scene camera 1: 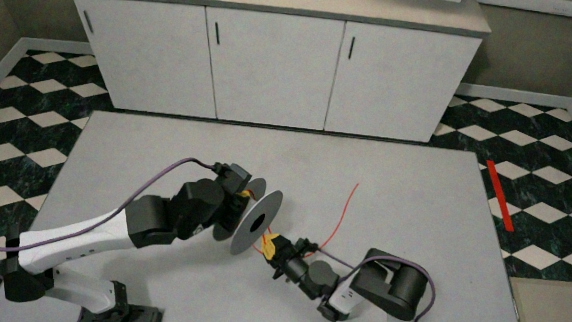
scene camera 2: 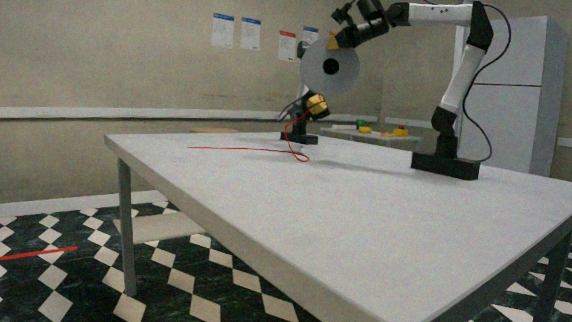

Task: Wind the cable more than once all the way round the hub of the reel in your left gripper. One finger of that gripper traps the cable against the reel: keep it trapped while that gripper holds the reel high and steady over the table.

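Places are measured from the left arm's base along level axes (x left, y down, z back), in metres.
Pixels of known places: left gripper, fingertip midpoint: point(scene camera 1: 245, 192) point(scene camera 2: 326, 47); right gripper, fingertip midpoint: point(scene camera 1: 263, 236) point(scene camera 2: 317, 103); left arm's base, origin of the base link: point(scene camera 1: 119, 317) point(scene camera 2: 444, 159); right arm's base, origin of the base link: point(scene camera 2: 298, 136).
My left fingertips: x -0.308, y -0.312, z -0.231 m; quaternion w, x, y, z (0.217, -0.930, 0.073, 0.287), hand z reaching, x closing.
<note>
For each thing: its top centre in the pictures, then the offset to it from my left fingertips. "spot": a spot on its surface instead. Level surfaces: height alone.
- grey reel, middle of its top: point(scene camera 1: 248, 194) point(scene camera 2: 331, 38) dz +0.028, dx -0.010, dy -0.033 m
- red cable, surface spot: point(scene camera 1: 342, 215) point(scene camera 2: 228, 147) spot: dz -0.172, dx -0.284, dy +0.349 m
- light table, its level: dy +0.352 m
The grey reel point(scene camera 1: 270, 207) point(scene camera 2: 315, 75) is held high over the table, its near flange facing scene camera 2. My left gripper point(scene camera 1: 247, 193) point(scene camera 2: 332, 42) is shut on the reel; a bit of red cable shows by its yellow finger in scene camera 1. My right gripper point(scene camera 1: 269, 247) point(scene camera 2: 316, 104) is just below the reel, shut on the cable. The red cable point(scene camera 1: 343, 215) point(scene camera 2: 225, 148) runs between reel and right gripper, hangs from that gripper to a small loop near the table, and trails along the top. The flanges hide most of the hub and the turns on it.
The light table point(scene camera 1: 150, 145) point(scene camera 2: 400, 225) lies under both arms. White cabinets point(scene camera 1: 275, 75) stand past its far edge in scene camera 1. A side table with small yellow and green things and a fridge point(scene camera 2: 510, 115) stand behind in scene camera 2.
</note>
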